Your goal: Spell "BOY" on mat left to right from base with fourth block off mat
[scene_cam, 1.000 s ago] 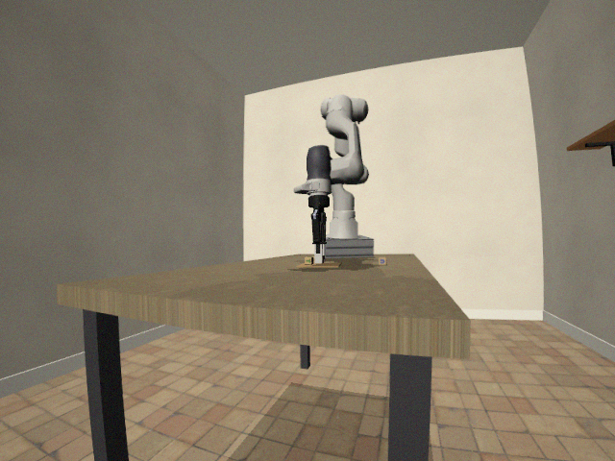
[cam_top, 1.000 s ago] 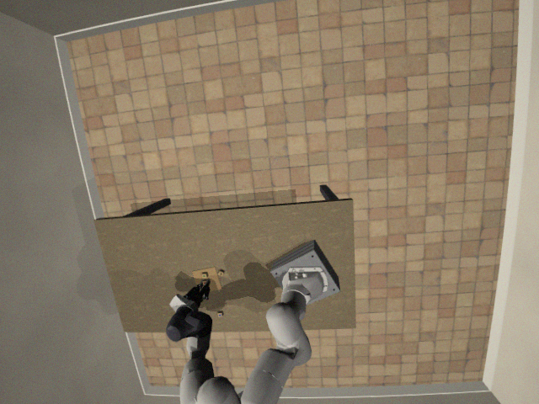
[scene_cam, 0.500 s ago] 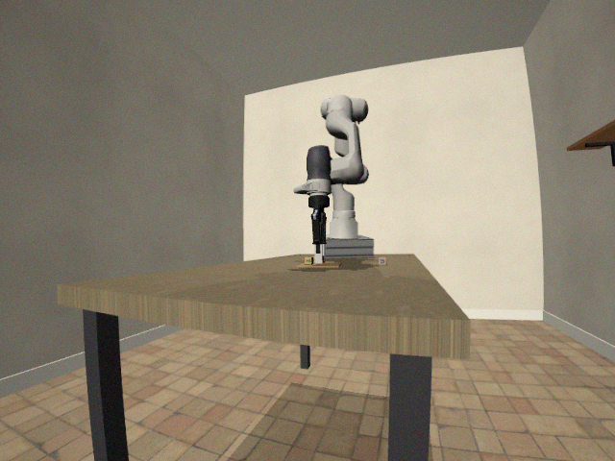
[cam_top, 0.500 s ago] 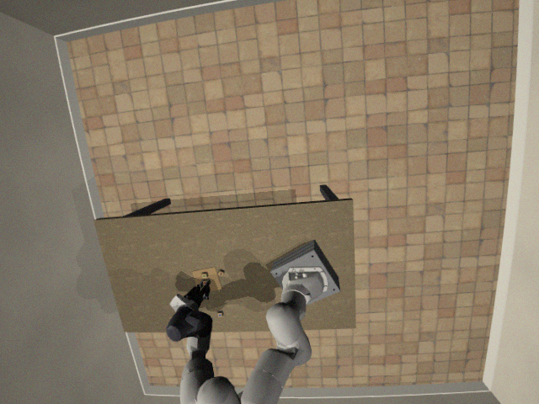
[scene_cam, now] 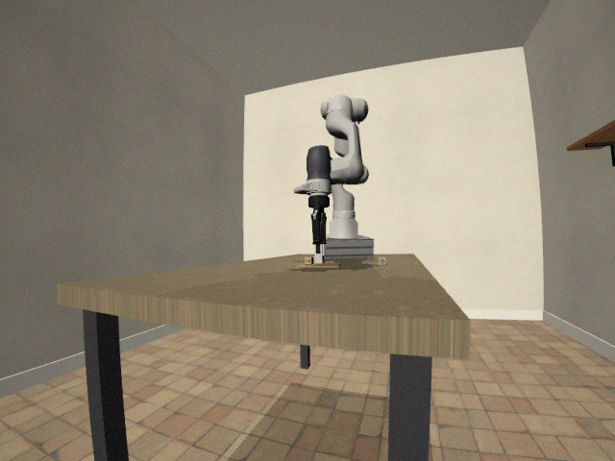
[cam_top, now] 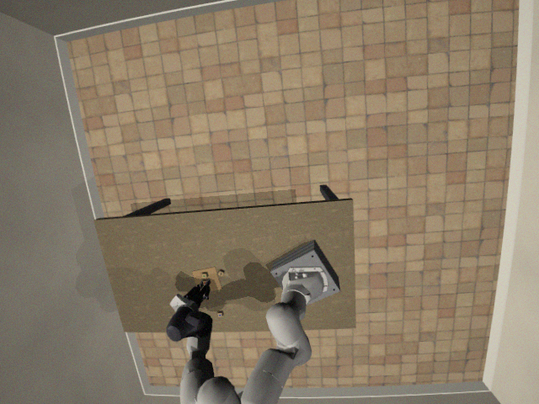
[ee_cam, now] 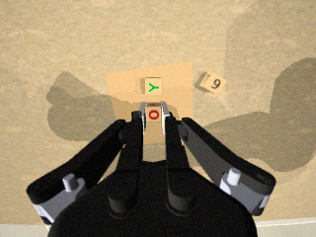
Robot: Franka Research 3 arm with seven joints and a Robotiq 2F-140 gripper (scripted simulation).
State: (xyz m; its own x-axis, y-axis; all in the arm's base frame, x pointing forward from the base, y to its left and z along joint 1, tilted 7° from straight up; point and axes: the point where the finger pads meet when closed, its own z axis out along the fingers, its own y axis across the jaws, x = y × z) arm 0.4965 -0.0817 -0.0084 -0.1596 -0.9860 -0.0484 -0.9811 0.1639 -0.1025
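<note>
Right now my hand is 40 mm above the tan mat.
</note>
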